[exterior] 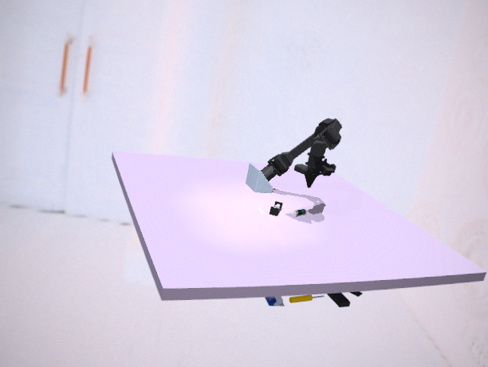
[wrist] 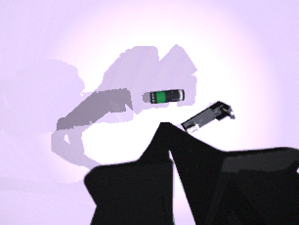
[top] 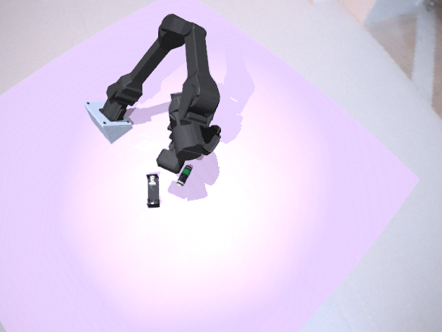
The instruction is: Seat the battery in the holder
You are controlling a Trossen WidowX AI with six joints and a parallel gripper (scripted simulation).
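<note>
The battery is 1 cm ahead of my gripper tip, 2 cm to the right of it and 11 cm below it.
</note>
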